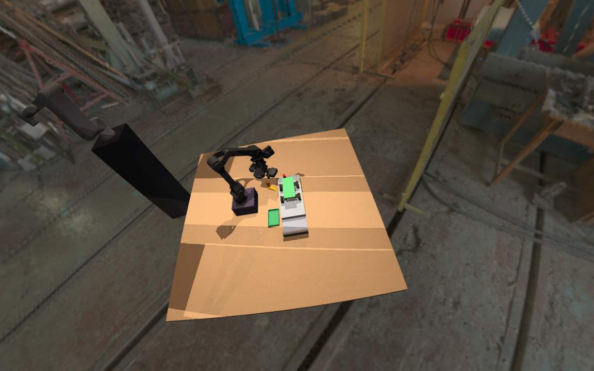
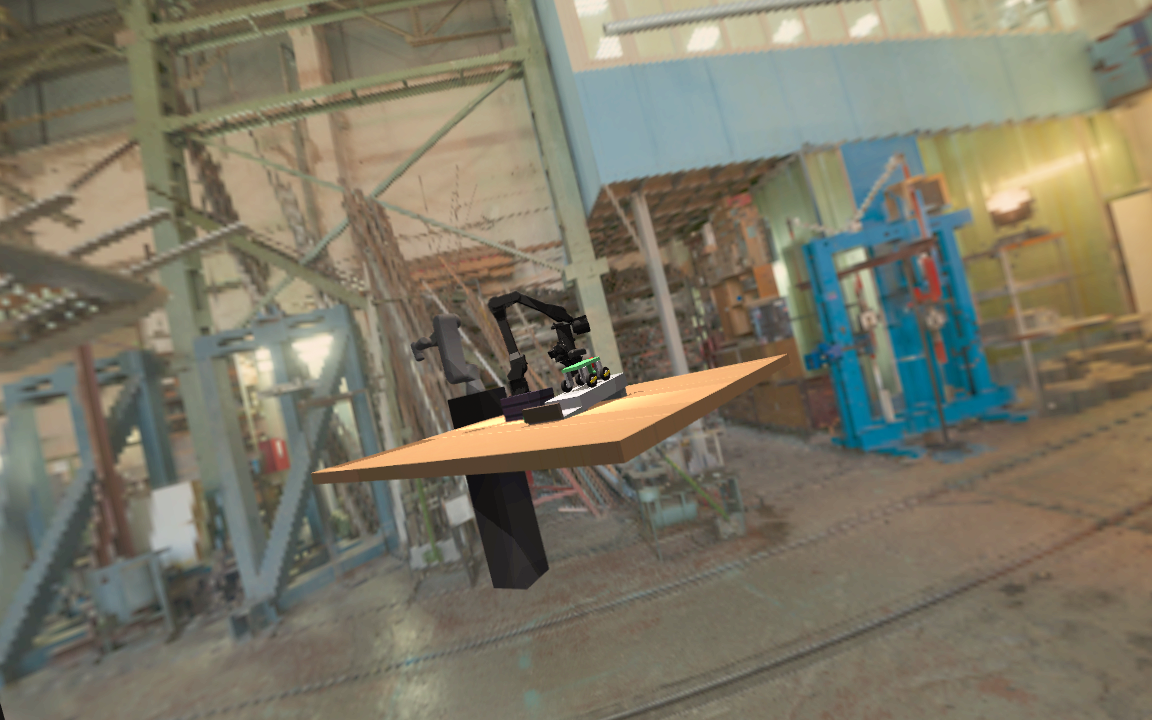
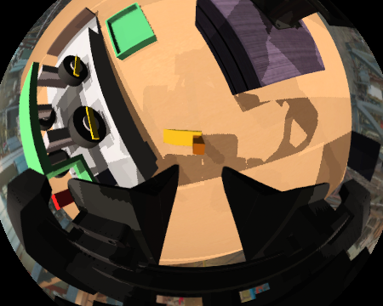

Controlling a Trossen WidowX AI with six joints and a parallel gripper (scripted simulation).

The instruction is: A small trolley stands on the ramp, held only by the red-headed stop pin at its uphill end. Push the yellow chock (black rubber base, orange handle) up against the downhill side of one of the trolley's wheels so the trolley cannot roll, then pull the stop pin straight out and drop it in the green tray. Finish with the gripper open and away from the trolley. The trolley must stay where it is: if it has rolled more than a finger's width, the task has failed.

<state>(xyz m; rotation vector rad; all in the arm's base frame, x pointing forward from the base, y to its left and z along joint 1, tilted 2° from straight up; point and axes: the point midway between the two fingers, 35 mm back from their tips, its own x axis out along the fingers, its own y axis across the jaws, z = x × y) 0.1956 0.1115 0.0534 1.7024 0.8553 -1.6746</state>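
Right now the yellow chock is 10 mm ahead of my gripper tip, 20 mm to the right of it and 90 mm below it. Also, from my gripper tip: red-headed stop pin: 120 mm ahead, 50 mm to the right, 20 mm above; then brown end stop: 80 mm ahead, 410 mm to the right, 80 mm below; then trolley: 120 mm ahead, 160 mm to the right.
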